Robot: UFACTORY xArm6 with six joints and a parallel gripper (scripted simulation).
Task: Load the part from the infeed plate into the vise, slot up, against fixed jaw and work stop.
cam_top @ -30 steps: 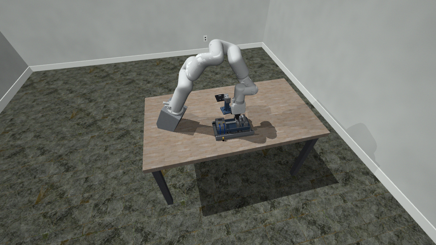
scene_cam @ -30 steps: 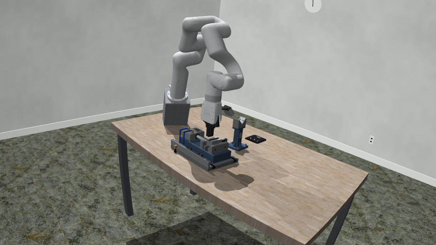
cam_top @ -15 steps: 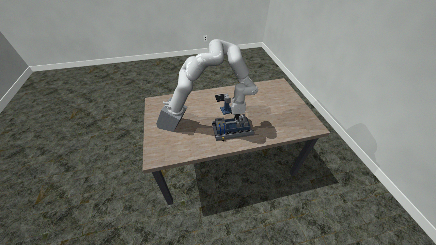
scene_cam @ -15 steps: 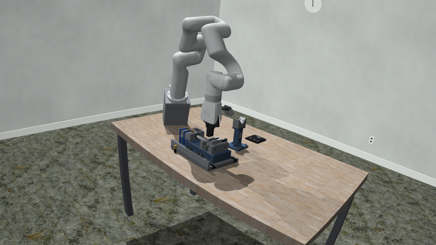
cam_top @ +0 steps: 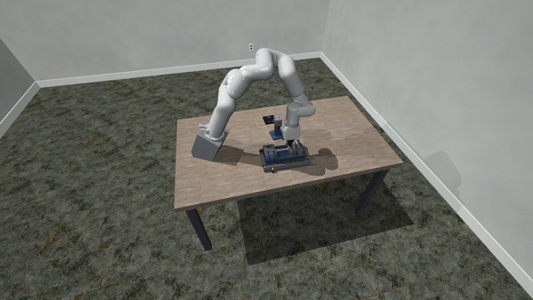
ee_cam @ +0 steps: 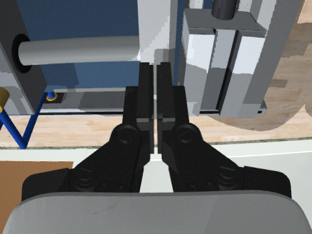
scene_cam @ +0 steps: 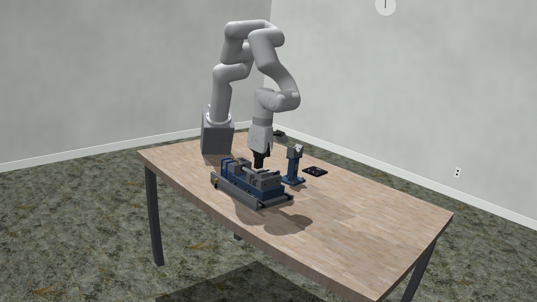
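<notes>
Now: the grey block 4 cm ahead of my hand and 3 cm below it. Round my hand: cylinder rod 5 cm below, 5 cm behind; dark work stop rod 5 cm to the left, 4 cm below, 4 cm ahead; moving jaw 5 cm below.
</notes>
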